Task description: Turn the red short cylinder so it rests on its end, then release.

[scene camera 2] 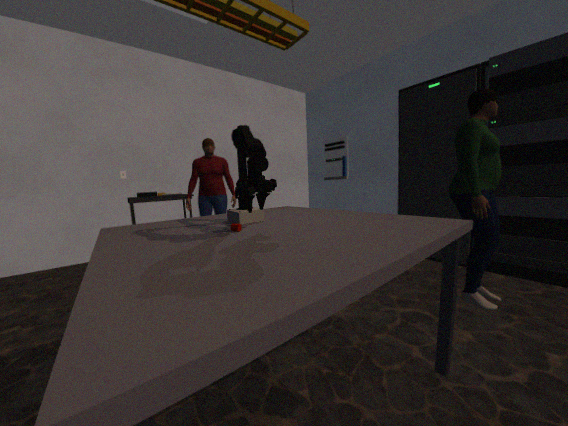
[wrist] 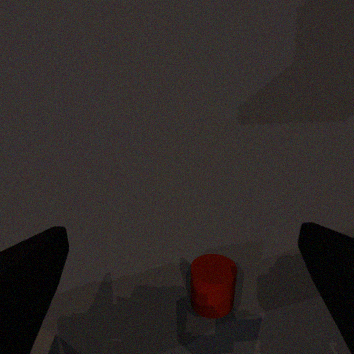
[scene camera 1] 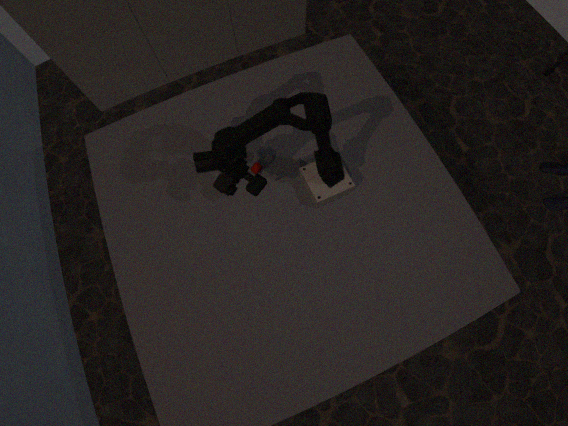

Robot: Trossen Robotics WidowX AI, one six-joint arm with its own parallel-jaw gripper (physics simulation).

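Observation:
The red short cylinder [scene camera 1: 256, 168] [scene camera 2: 236, 227] [wrist: 213, 295] lies on its side on the table, as its outline in the wrist view suggests. One flat end faces the top of that view. My gripper [scene camera 1: 241, 182] [scene camera 2: 255, 208] [wrist: 185, 236] is open and empty, and its fingers point down above the table. In the wrist view the cylinder shows low in the picture, between the two dark fingers and a little right of the middle, apart from both. In scene camera 1 it shows beside the gripper's dark parts.
The arm's pale base plate [scene camera 1: 323, 193] [scene camera 2: 250, 216] is on the table [scene camera 1: 300, 300] [scene camera 2: 310, 250]. Arm shadows fall around the cylinder. Beyond the table stand a person in red [scene camera 2: 211, 175], a person in green [scene camera 2: 477, 160] and a dark cabinet [scene camera 2: 430, 150]. The light is dim.

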